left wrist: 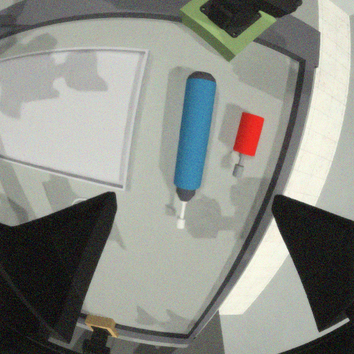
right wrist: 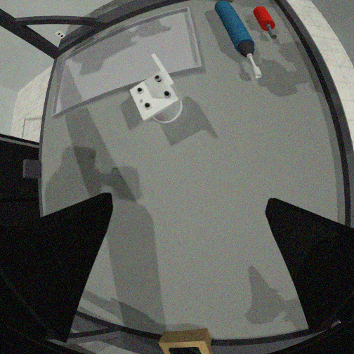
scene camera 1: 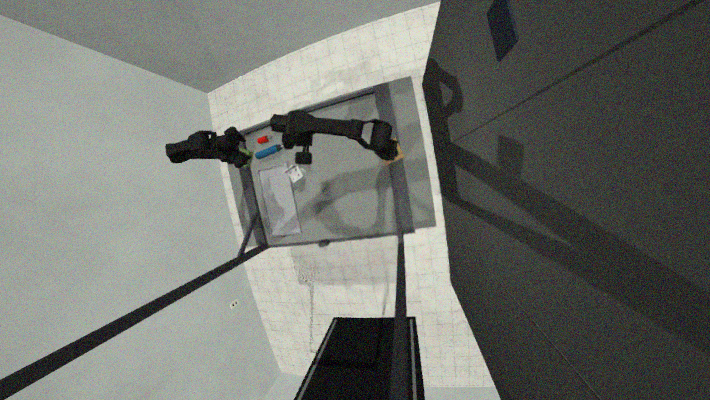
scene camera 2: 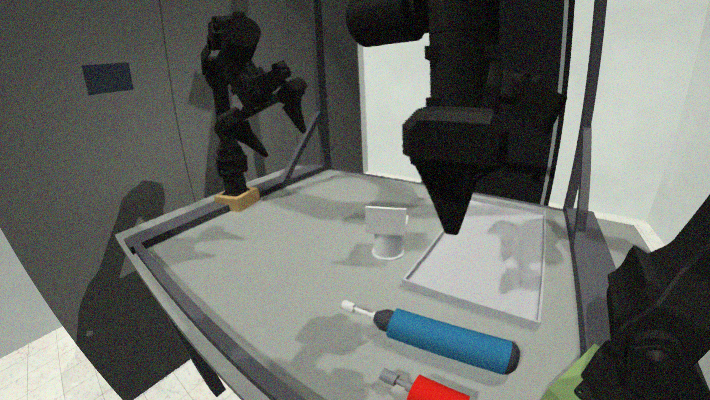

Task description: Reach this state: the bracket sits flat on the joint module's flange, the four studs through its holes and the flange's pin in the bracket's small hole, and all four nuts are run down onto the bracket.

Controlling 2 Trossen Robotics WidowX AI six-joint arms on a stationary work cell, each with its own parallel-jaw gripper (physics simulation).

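Places are measured from the left arm's base along level axes (x right, y ahead, z up), in centimetres.
Pixels of known places: left gripper, fingertip midpoint: (scene camera 1: 248, 149) (scene camera 2: 457, 210); right gripper, fingertip midpoint: (scene camera 1: 306, 149) (scene camera 2: 286, 144); left arm's base, origin of the base link: (scene camera 2: 616, 398); right arm's base, origin of the base link: (scene camera 1: 390, 151) (scene camera 2: 236, 192).
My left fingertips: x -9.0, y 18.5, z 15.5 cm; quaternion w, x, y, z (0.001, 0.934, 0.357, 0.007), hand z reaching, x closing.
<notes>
For each thing: its middle in the pictures, then the offset to it from my left fingertips. "spot": a spot on its surface instead.
- white bracket, body centre: (scene camera 2: 388, 214) (scene camera 1: 293, 174) dy +22.6, dx +5.2, dz -11.0 cm
- joint module, body centre: (scene camera 2: 388, 235) dy +22.6, dx +5.2, dz -15.5 cm
- blue-handled driver, body centre: (scene camera 2: 423, 332) (scene camera 1: 272, 150) dy +1.0, dx -1.7, dz -17.2 cm
- red-handled driver, body centre: (scene camera 2: 421, 392) (scene camera 1: 265, 139) dy -5.9, dx -6.5, dz -17.5 cm
- green mount, surface spot: (scene camera 2: 565, 380) spot: dy -14.1, dx +6.4, dz -15.5 cm
- orange mount, body centre: (scene camera 2: 237, 198) (scene camera 1: 390, 152) dy +65.5, dx -22.5, dz -17.2 cm
The white bracket (scene camera 1: 295, 173) (scene camera 2: 386, 219) (right wrist: 151, 103) sits on top of the joint module (scene camera 2: 388, 246) (right wrist: 171, 119), one plate standing up. In the right wrist view several dark round spots show at its holes, with a smaller hole near them; whether nuts are seated there is too small to tell. A blue-handled driver (scene camera 2: 450, 340) (left wrist: 195, 135) (right wrist: 234, 27) and a red-handled driver (scene camera 2: 437, 390) (left wrist: 249, 134) (right wrist: 263, 18) lie on the table. My left gripper (scene camera 2: 452, 231) (left wrist: 198, 202) is open and empty above the table. My right gripper (scene camera 2: 284, 143) (right wrist: 192, 204) is open and empty, high above it.
A shallow, pale tray (scene camera 1: 267, 171) (scene camera 2: 470, 302) (left wrist: 136, 100) (right wrist: 197, 40) lies beside the joint module. A green mount (scene camera 2: 565, 380) (left wrist: 220, 37) and an orange mount (scene camera 2: 243, 200) (left wrist: 101, 321) (right wrist: 186, 337) hold the arm bases at opposite table edges. Dark frame rails border the table.
</notes>
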